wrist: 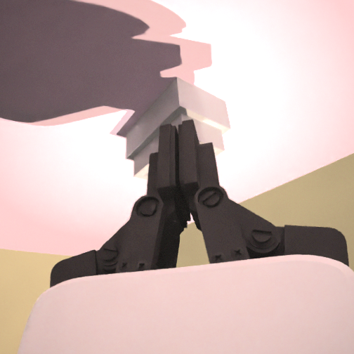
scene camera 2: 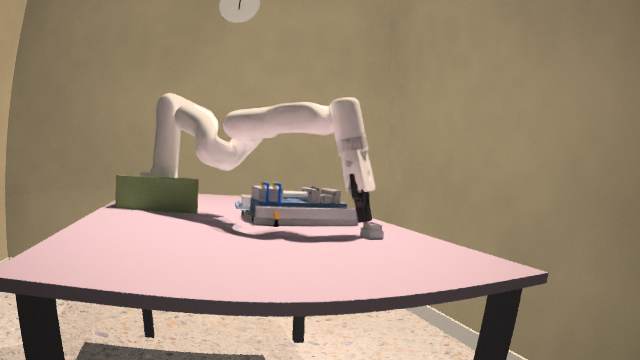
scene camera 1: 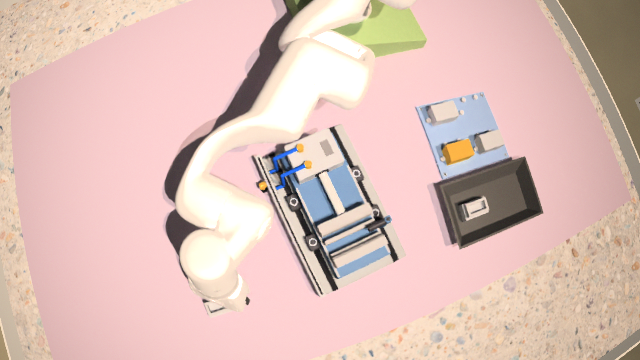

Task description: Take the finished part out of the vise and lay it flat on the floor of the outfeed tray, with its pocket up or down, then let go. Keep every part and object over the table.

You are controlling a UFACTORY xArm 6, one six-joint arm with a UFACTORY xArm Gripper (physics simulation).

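Places are measured from the arm's base along level axes (x back, y left, z down), in centimetres.
Pixels of known places: gripper, fingertip midpoint: [scene camera 2: 365, 221]; arm's base, origin of the base link: [scene camera 2: 164, 183].
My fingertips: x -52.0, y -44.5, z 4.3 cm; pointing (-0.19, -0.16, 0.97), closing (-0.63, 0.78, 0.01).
Ahead of a thing's pixels: the offset from my fingertips to its middle. "pt": to the spot under its first point.
A light grey stepped part @(dx -1.1, dy -2.1, dz +1.8 cm) [scene camera 1: 216, 308] [scene camera 2: 372, 231] [wrist: 204, 104] with a pocket stands on the pink table beyond the vise's left side in scene camera 1. My gripper [scene camera 2: 365, 220] [wrist: 183, 142] is shut and empty. Its fingertips are right over the part's top in the wrist view, close to or touching it, and cover the pocket. The vise @(dx +10.1, dy +25.7, dz -1.4 cm) [scene camera 1: 345, 220] has light jaws on a blue bed, and no part shows between them. The dark open tray @(pt dx -2.1, dy +63.4, dz +2.4 cm) [scene camera 1: 505, 200] at the right holds a similar pocketed grey part @(dx -0.7, dy +54.1, dz +0.6 cm) [scene camera 1: 474, 208] lying near its left wall.
The vise's grey base [scene camera 1: 320, 280] [scene camera 2: 305, 216] has blue levers with orange knobs and dark clamps. A light blue board @(pt dx +17.1, dy +60.1, dz +2.8 cm) [scene camera 1: 462, 127] with grey blocks and an orange block @(dx +11.9, dy +55.6, dz +1.0 cm) [scene camera 1: 458, 151] adjoins the tray. A green block [scene camera 1: 395, 30] [scene camera 2: 157, 194] is beneath the arm's base.
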